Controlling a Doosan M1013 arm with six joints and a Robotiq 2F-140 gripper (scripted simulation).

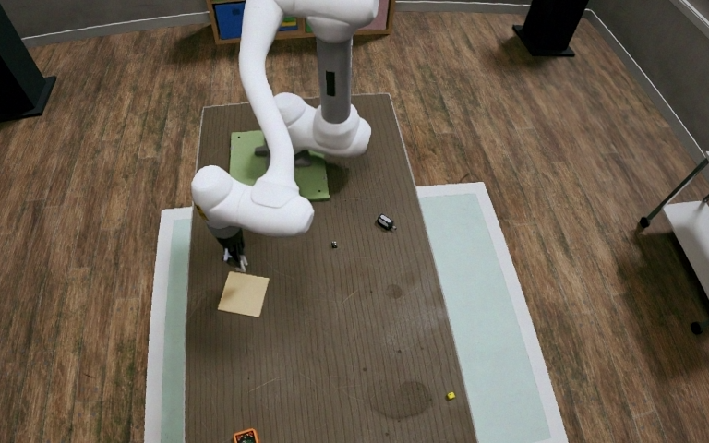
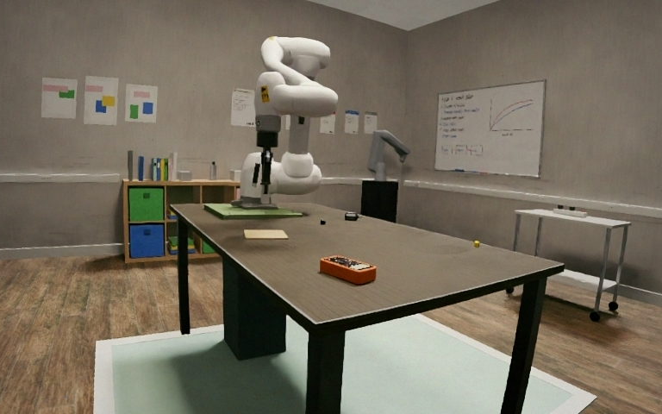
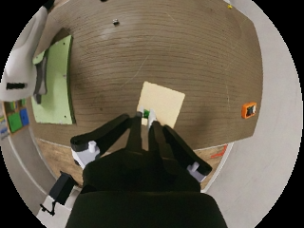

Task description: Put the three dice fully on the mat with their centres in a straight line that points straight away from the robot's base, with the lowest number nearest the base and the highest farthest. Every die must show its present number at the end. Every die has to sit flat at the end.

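Right now the mat is 14 cm below my hand, 5 cm ahead of it and 2 cm to the right of it. Round my hand: small dark die (31 cm to the left, 13 cm below, 10 cm behind); then small black object (51 cm to the left, 15 cm behind, 12 cm below); then green die (3 cm below).
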